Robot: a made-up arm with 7 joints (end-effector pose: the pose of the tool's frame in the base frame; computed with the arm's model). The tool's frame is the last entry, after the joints.
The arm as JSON. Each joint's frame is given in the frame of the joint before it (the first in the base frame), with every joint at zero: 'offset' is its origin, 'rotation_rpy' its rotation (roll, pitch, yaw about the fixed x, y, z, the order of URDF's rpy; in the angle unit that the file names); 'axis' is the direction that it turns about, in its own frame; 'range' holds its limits. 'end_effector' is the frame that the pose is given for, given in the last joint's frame.
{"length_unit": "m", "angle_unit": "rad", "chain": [
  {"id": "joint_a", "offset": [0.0, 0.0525, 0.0], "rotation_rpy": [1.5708, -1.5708, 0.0], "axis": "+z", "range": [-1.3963, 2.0]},
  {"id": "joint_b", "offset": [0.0, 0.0, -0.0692], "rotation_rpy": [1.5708, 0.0, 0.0], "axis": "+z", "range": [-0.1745, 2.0]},
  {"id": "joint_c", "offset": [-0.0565, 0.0, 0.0], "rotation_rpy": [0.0, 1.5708, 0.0], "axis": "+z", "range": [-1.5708, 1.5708]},
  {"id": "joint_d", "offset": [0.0, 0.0, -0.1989], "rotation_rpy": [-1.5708, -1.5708, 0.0], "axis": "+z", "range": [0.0, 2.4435]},
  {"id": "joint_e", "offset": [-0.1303, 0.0, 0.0], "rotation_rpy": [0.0, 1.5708, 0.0], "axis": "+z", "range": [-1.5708, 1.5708]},
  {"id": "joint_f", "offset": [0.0, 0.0, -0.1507], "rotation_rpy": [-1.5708, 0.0, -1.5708], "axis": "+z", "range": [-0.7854, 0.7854]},
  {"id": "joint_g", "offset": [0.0, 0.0, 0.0], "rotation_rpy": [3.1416, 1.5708, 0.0], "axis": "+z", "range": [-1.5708, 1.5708]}
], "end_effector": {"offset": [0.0, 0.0, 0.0], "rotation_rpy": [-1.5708, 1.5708, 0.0]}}
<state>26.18 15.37 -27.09 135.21 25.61 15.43 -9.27</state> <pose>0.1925 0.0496 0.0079 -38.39 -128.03 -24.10</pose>
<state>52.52 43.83 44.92 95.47 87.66 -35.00 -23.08</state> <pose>0.1428 0.4225 0.1401 39.65 120.96 -69.33</pose>
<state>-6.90 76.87 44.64 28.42 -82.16 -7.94 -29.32</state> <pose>0.0917 0.6324 -0.0339 119.64 -0.53 -60.99</pose>
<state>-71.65 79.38 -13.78 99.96 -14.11 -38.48 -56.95</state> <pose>-0.0131 0.3128 -0.2875 6.32 -79.96 -56.61</pose>
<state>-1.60 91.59 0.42 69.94 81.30 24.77 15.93</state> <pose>0.2642 0.4733 0.0043 6.20 -62.63 3.05</pose>
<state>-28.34 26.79 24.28 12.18 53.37 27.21 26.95</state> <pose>-0.1718 0.3824 -0.4325 -3.47 -0.16 73.36</pose>
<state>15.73 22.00 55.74 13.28 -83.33 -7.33 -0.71</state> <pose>0.1625 0.3693 -0.4429 37.01 -21.42 -25.69</pose>
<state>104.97 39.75 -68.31 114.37 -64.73 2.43 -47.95</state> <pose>0.2261 0.0280 0.1584 -58.66 89.91 19.61</pose>
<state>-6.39 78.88 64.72 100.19 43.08 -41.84 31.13</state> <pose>0.1403 0.3718 0.1913 -54.03 150.13 81.85</pose>
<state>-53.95 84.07 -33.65 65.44 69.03 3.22 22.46</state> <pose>-0.0198 0.4773 -0.2775 -0.79 8.46 -13.36</pose>
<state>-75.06 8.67 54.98 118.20 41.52 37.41 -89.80</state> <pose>-0.0509 0.3407 -0.1607 111.73 4.71 46.33</pose>
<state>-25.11 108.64 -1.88 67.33 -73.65 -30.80 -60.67</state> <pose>0.2806 0.4690 -0.0120 -60.54 59.24 151.46</pose>
